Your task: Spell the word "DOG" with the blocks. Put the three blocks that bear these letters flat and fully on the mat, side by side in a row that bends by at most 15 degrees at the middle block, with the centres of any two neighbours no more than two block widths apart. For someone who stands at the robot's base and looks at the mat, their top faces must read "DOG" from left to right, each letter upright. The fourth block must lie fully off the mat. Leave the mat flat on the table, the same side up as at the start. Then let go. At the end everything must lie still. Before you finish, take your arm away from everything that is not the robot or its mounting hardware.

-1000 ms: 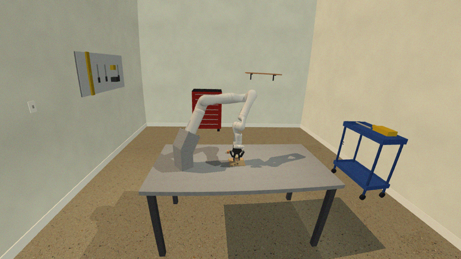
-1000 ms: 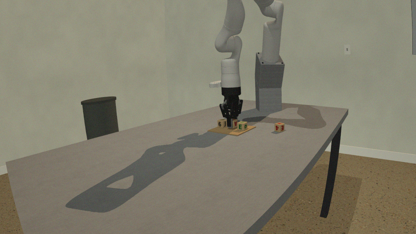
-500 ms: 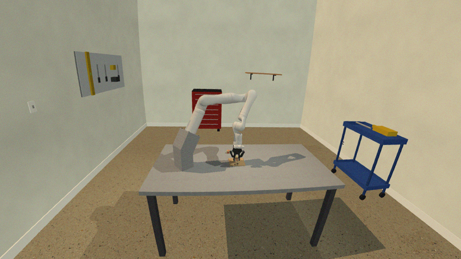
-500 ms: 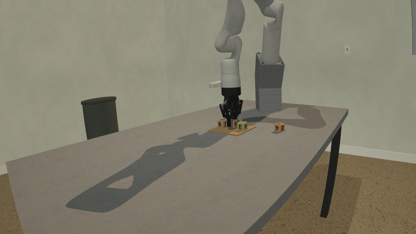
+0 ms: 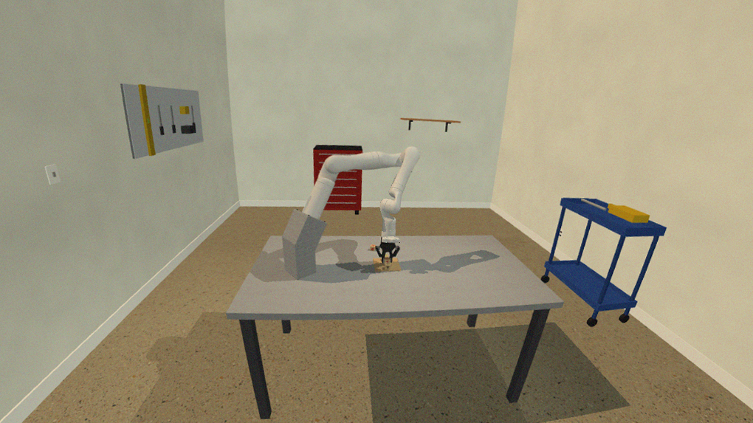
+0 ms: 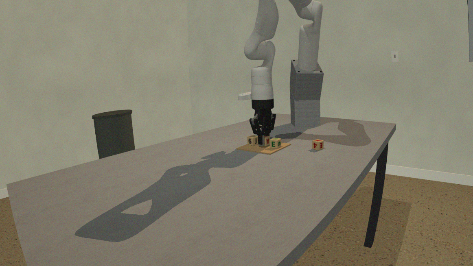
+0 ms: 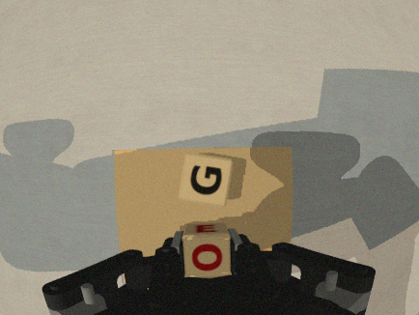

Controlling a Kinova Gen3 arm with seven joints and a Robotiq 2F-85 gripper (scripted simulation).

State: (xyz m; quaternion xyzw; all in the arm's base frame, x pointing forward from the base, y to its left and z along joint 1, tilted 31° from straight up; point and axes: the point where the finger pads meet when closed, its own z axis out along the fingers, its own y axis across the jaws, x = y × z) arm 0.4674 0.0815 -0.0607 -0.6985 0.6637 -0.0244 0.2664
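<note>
Right now the O block is right at my hand. From my hand the other things lie so: tan mat 3 cm below; G block 5 cm to the right, 1 cm below; D block 5 cm to the left, 1 cm below, 1 cm behind.
</note>
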